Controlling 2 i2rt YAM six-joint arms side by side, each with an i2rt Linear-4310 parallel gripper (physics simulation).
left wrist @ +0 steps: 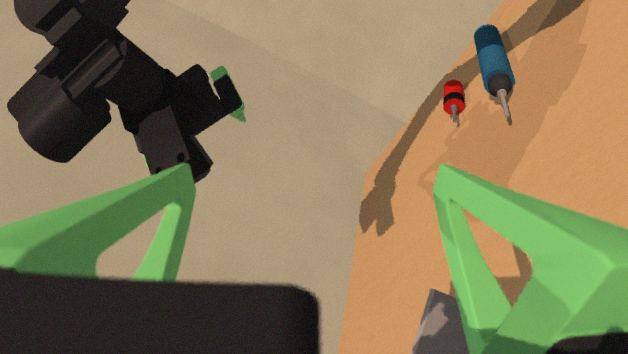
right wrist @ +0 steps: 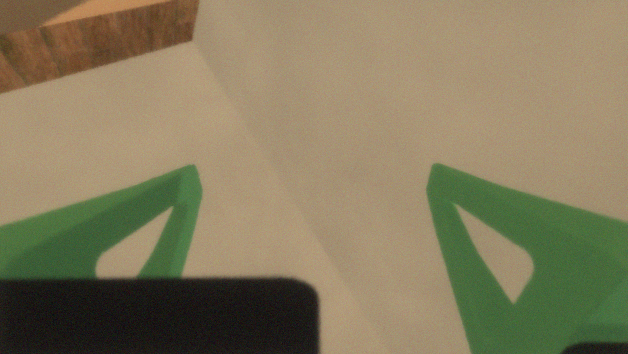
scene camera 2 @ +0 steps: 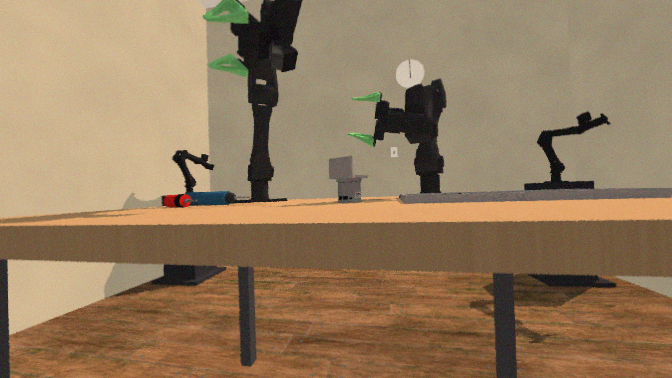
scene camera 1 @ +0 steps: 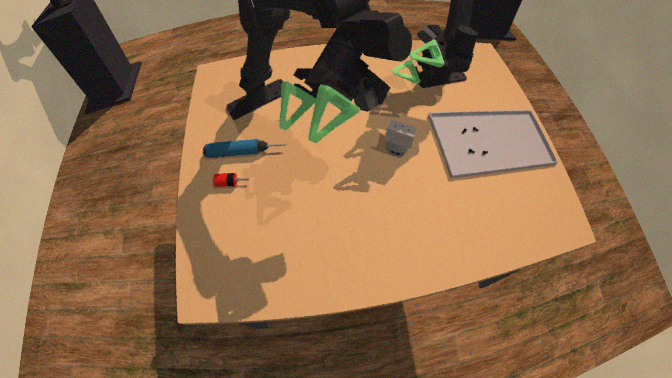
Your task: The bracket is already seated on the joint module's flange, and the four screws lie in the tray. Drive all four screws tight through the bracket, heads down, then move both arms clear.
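Places are measured from the left arm's base along level axes (x ahead, y left, z up), in metres.
Pixels of known places: left gripper, between the fingertips: [left wrist: 314,177] [scene camera 2: 349,117] [scene camera 1: 401,64]; right gripper, between the fingertips: [left wrist: 214,136] [right wrist: 314,177] [scene camera 2: 207,44] [scene camera 1: 295,134]; left arm's base, origin of its link: [scene camera 1: 440,77]; right arm's base, origin of its link: [scene camera 2: 260,201] [scene camera 1: 258,99].
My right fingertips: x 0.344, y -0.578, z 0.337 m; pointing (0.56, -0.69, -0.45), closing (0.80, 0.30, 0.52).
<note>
Ahead of a thing's pixels: the offset from my right fingertips to its top centre. "pt": to the spot under its first point. Level surfaces: height alone.
The grey bracket [scene camera 1: 403,128] [scene camera 2: 341,167] sits on the grey joint module {dy +0.287, dx -0.121, dz -0.272 m} [scene camera 1: 396,146] [scene camera 2: 349,190]; part of it shows behind a finger in the left wrist view. Several small black screws {dy +0.497, dx -0.035, dz -0.321 m} [scene camera 1: 471,151] lie apart in the grey tray {dy +0.617, dx -0.047, dz -0.321 m} [scene camera 1: 525,137] [scene camera 2: 475,196]. A blue driver {pt dy -0.136, dx -0.248, dz -0.299 m} [scene camera 1: 232,148] [scene camera 2: 210,198] [left wrist: 494,60] and a short red driver {dy -0.158, dx -0.166, dz -0.302 m} [scene camera 1: 219,180] [scene camera 2: 172,201] [left wrist: 454,88] lie on the table at the left. My left gripper [scene camera 1: 403,63] [scene camera 2: 350,116] [left wrist: 314,177] is open and empty, raised above the table. My right gripper [scene camera 1: 299,135] [scene camera 2: 206,41] [right wrist: 314,177] is open and empty, higher up.
The tan table top {dz -0.337 m} [scene camera 1: 380,250] [scene camera 2: 300,212] bears the objects. Dark stands [scene camera 1: 85,50] [scene camera 1: 492,20] rise behind it at left and right. In the left wrist view the right arm [left wrist: 145,90] shows at upper left.
</note>
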